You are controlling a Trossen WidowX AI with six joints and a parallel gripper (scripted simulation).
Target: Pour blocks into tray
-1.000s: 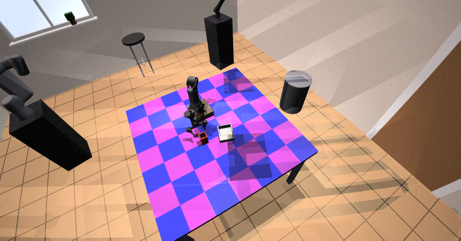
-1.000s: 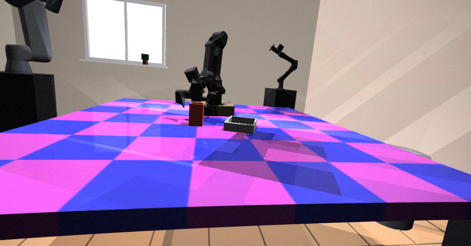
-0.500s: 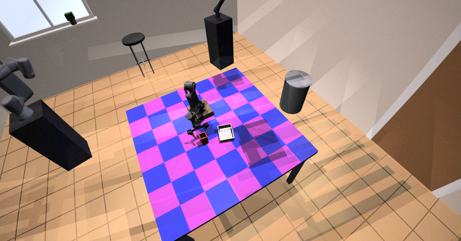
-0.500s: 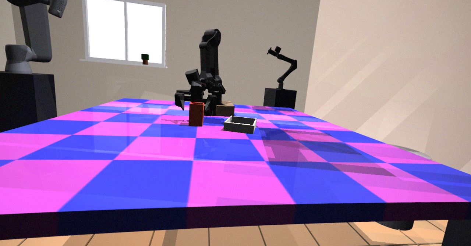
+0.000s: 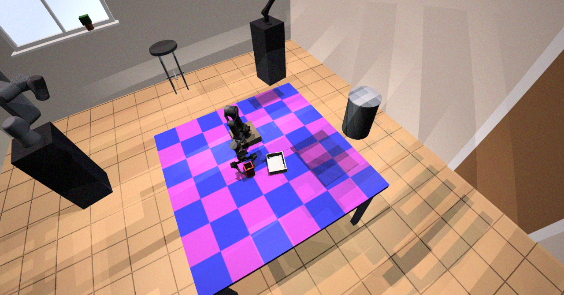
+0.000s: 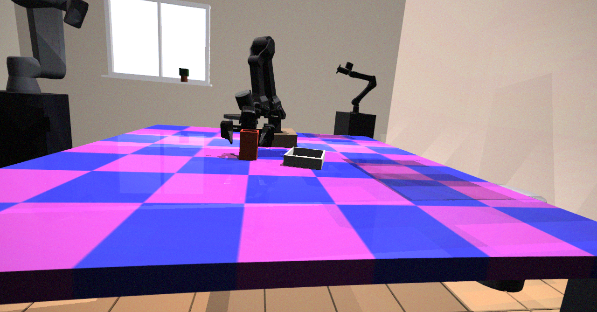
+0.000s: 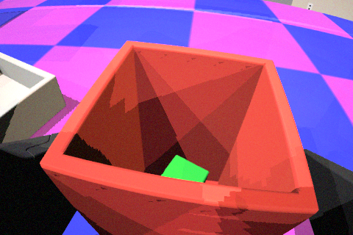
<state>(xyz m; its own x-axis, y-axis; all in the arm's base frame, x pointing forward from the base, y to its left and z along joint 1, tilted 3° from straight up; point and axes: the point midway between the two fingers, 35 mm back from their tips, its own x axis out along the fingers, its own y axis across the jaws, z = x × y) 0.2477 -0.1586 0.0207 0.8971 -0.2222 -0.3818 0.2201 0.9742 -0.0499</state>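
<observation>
Now: gripper tip 2 cm past the green block, 1 cm to the right of it and 1 cm above it. From my gripper tip the other things lie so: red square cup 1 cm behind, 1 cm to the left, 3 cm below; white shallow tray 5 cm ahead, 20 cm to the left, 5 cm below.
</observation>
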